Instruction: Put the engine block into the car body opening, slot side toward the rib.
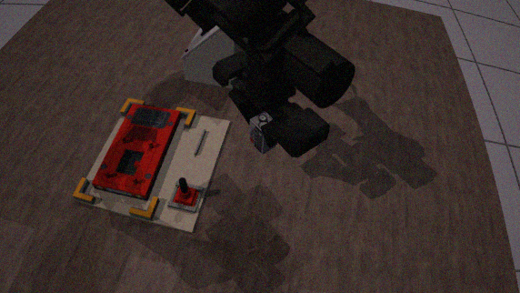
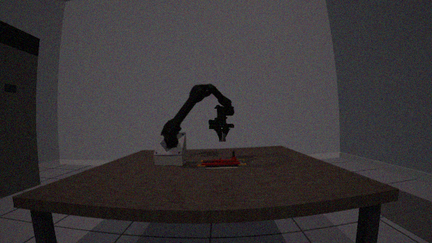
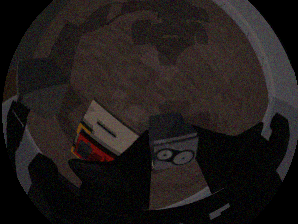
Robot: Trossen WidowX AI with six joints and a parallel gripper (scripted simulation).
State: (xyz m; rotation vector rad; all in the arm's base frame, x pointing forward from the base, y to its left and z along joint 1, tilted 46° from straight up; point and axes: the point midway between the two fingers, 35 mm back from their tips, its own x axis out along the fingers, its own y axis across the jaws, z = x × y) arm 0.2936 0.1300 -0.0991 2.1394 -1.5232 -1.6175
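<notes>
My gripper tip is 11 cm to the left of the black upright peg, 9 cm above it and 7 cm short of it. Round my gripper tip: grey engine block: 1 cm to the left, 1 cm above.
</notes>
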